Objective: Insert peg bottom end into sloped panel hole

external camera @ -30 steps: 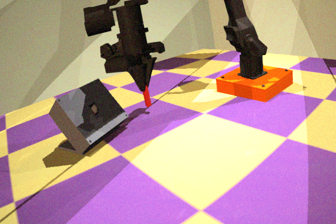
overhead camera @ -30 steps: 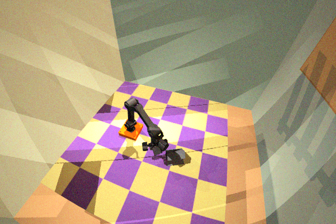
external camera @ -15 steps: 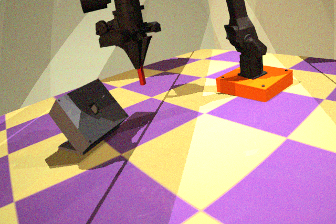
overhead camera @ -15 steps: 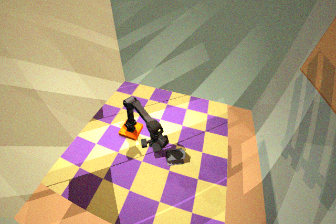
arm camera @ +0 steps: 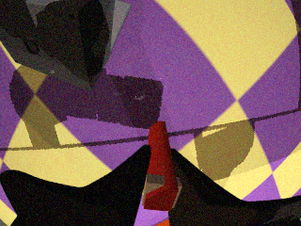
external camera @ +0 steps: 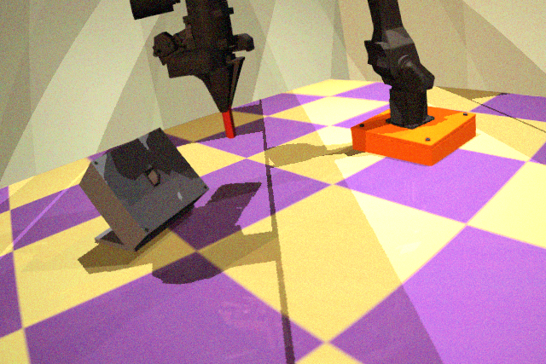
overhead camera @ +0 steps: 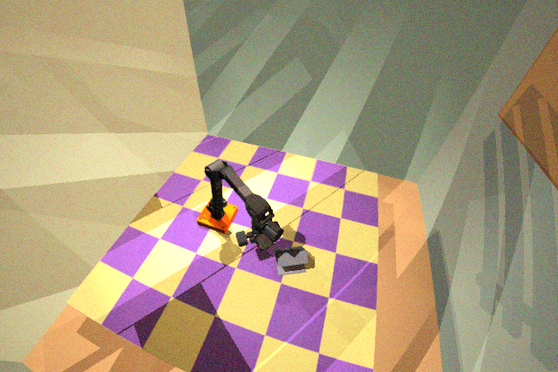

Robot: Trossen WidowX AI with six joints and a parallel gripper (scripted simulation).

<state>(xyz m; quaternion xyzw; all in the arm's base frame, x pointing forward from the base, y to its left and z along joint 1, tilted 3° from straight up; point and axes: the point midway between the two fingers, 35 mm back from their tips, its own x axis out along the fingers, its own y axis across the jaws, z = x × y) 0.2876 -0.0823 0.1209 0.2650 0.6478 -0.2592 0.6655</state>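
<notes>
The grey sloped panel lies 150 mm ahead of my gripper tip, 60 mm below it and 30 mm to the left of it. The rest, counted from my gripper tip: red peg 20 mm above.
</notes>
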